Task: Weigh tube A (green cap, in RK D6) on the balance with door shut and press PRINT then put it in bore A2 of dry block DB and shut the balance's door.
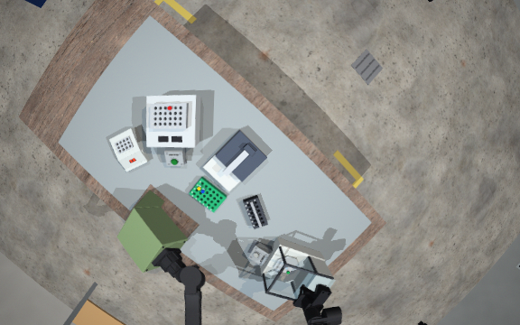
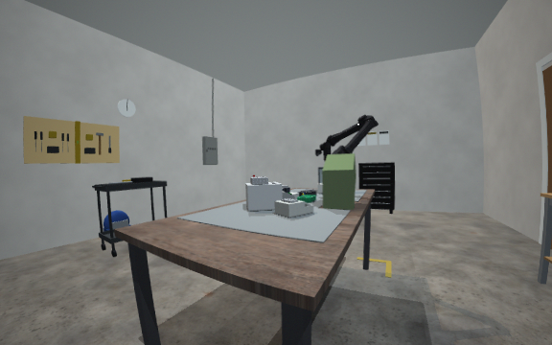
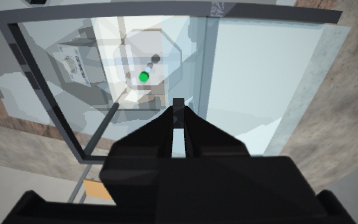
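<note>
Right now my hand is 7 cm past the white print key, 18 cm to the right of it and 15 cm above it. From my hand the other things lie so: sliding door 1 cm ahead, 3 cm to the right, 1 cm below; green-capped tube 2 cm behind, 4 cm to the left, 12 cm below; balance pan 2 cm behind, 5 cm to the left, 14 cm below.
</note>
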